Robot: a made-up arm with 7 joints. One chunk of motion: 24 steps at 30 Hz.
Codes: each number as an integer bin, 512 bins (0 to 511) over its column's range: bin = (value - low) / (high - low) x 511, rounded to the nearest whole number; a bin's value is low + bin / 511 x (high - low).
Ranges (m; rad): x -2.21..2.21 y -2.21..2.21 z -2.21..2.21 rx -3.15..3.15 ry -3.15..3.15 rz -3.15..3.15
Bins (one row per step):
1: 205 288 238 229 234 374
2: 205 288 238 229 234 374
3: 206 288 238 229 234 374
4: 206 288 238 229 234 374
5: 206 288 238 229 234 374
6: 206 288 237 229 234 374
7: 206 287 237 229 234 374
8: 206 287 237 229 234 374
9: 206 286 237 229 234 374
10: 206 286 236 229 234 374
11: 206 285 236 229 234 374
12: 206 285 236 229 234 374
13: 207 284 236 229 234 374
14: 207 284 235 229 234 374
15: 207 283 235 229 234 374
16: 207 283 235 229 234 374
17: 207 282 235 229 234 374
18: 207 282 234 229 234 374
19: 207 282 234 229 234 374
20: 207 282 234 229 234 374
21: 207 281 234 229 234 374
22: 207 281 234 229 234 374
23: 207 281 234 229 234 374
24: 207 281 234 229 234 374
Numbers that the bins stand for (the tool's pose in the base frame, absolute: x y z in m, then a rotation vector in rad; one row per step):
1: -0.4368 0.2811 -0.1514 -0.3267 -0.2651 1.4610
2: -0.4368 0.2811 -0.1514 -0.3267 -0.2651 1.4610
3: -0.4282 0.2811 -0.1514 -0.3267 -0.2651 1.4610
4: -0.4282 0.2811 -0.1514 -0.3267 -0.2651 1.4610
5: -0.4282 0.2811 -0.1514 -0.3267 -0.2651 1.4610
6: -0.4282 0.2811 -0.1600 -0.3267 -0.2651 1.4610
7: -0.4282 0.2725 -0.1600 -0.3267 -0.2651 1.4610
8: -0.4282 0.2725 -0.1600 -0.3267 -0.2651 1.4610
9: -0.4282 0.2638 -0.1600 -0.3267 -0.2651 1.4610
10: -0.4282 0.2638 -0.1687 -0.3267 -0.2651 1.4610
11: -0.4282 0.2552 -0.1687 -0.3267 -0.2651 1.4610
12: -0.4282 0.2552 -0.1687 -0.3267 -0.2651 1.4610
13: -0.4195 0.2465 -0.1687 -0.3267 -0.2651 1.4610
14: -0.4195 0.2465 -0.1773 -0.3267 -0.2651 1.4610
15: -0.4195 0.2379 -0.1773 -0.3267 -0.2651 1.4610
16: -0.4195 0.2379 -0.1773 -0.3267 -0.2651 1.4610
17: -0.4195 0.2292 -0.1773 -0.3267 -0.2651 1.4610
18: -0.4195 0.2292 -0.1860 -0.3267 -0.2651 1.4610
19: -0.4195 0.2292 -0.1860 -0.3267 -0.2651 1.4610
20: -0.4195 0.2292 -0.1860 -0.3267 -0.2651 1.4610
21: -0.4195 0.2206 -0.1860 -0.3267 -0.2651 1.4610
22: -0.4195 0.2206 -0.1860 -0.3267 -0.2651 1.4610
23: -0.4195 0.2206 -0.1860 -0.3267 -0.2651 1.4610
24: -0.4195 0.2206 -0.1860 -0.3267 -0.2651 1.4610

